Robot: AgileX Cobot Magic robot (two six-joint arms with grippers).
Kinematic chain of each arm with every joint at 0, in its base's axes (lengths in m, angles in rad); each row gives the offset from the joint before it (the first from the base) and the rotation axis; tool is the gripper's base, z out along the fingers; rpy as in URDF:
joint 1: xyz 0 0 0.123 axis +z
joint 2: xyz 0 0 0 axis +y
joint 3: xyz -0.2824 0 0.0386 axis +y
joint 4: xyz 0.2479 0 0.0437 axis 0.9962 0 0.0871
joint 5: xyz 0 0 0 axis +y
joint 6: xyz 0.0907 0 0.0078 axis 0.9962 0 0.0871
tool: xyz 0 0 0 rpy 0 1.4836 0
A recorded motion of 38 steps. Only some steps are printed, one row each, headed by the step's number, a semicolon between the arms.
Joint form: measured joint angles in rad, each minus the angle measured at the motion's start. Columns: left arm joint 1, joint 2, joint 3, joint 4, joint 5, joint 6; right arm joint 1, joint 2, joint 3, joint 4, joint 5, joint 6.
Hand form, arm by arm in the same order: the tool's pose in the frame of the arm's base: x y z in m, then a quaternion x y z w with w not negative. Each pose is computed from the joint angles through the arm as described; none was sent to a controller.
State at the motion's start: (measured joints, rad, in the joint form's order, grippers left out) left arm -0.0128 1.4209 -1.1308 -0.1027 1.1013 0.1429; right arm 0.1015 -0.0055 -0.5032 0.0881 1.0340 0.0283
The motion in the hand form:
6: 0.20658 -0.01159 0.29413 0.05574 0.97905 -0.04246 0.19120; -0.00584 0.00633 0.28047 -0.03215 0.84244 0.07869 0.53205
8: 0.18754 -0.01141 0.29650 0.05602 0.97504 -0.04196 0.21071; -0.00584 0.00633 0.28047 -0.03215 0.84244 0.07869 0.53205
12: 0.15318 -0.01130 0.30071 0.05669 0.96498 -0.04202 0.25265; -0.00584 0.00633 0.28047 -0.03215 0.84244 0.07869 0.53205
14: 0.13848 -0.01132 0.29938 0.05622 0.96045 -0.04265 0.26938; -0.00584 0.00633 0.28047 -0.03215 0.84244 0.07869 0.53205
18: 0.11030 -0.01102 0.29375 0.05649 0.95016 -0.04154 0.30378; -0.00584 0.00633 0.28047 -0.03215 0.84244 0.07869 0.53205
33: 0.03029 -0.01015 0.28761 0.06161 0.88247 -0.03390 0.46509; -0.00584 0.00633 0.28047 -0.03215 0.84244 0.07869 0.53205
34: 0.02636 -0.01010 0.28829 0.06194 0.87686 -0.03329 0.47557; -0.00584 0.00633 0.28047 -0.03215 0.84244 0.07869 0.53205
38: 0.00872 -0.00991 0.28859 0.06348 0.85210 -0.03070 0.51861; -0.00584 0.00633 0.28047 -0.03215 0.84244 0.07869 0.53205
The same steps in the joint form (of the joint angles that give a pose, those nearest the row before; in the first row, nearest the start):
6: 0.0008 -0.2630 0.2226 -0.0143 -0.0720 0.0000; 0.0000 0.0000 0.0000 0.0000 0.0000 0.0000
8: 0.0008 -0.3475 0.2733 -0.0153 -0.0780 0.0000; 0.0000 0.0000 0.0000 0.0000 0.0000 0.0000
12: 0.0009 -0.5082 0.3535 -0.0198 -0.0837 0.0001; 0.0000 0.0000 0.0000 0.0000 0.0000 0.0000
14: 0.0009 -0.5785 0.3933 -0.0226 -0.0878 -0.0010; 0.0000 0.0000 0.0000 0.0000 0.0000 0.0000
18: 0.0008 -0.7213 0.4727 -0.0236 -0.0965 -0.0021; 0.0000 0.0000 0.0000 0.0000 0.0000 0.0000
33: 0.0009 -1.1999 0.6027 -0.0251 -0.0987 -0.0028; 0.0000 0.0000 0.0000 0.0000 0.0000 0.0000
34: 0.0009 -1.2237 0.6027 -0.0251 -0.0987 -0.0029; 0.0000 0.0000 0.0000 0.0000 0.0000 0.0000
38: 0.0008 -1.3315 0.6072 -0.0250 -0.0949 -0.0030; 0.0000 0.0000 0.0000 0.0000 0.0000 0.0000

